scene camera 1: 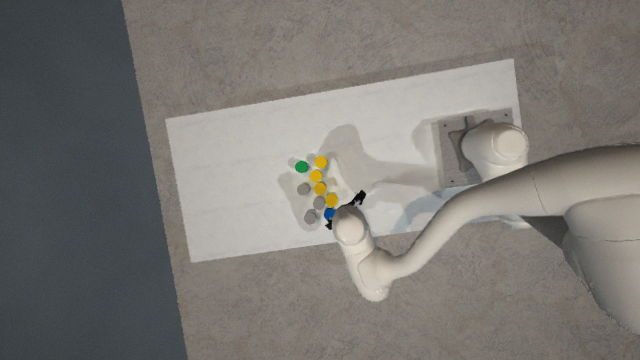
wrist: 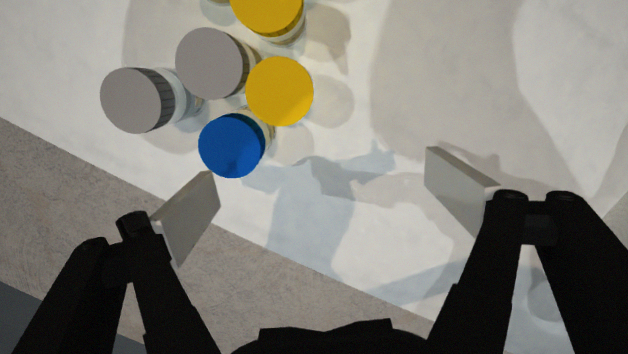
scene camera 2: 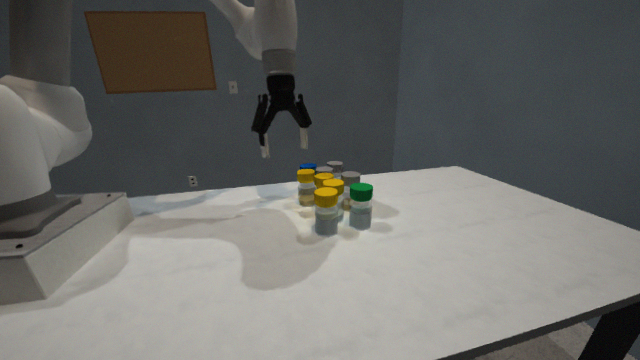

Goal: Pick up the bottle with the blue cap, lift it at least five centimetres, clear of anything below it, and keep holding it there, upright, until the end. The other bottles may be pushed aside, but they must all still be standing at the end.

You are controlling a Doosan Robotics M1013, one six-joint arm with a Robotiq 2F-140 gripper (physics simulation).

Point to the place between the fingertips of my gripper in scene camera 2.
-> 286, 152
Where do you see a grey-capped bottle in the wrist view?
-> At 136, 100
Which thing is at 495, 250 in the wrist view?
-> My gripper.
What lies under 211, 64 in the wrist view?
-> A grey-capped bottle.
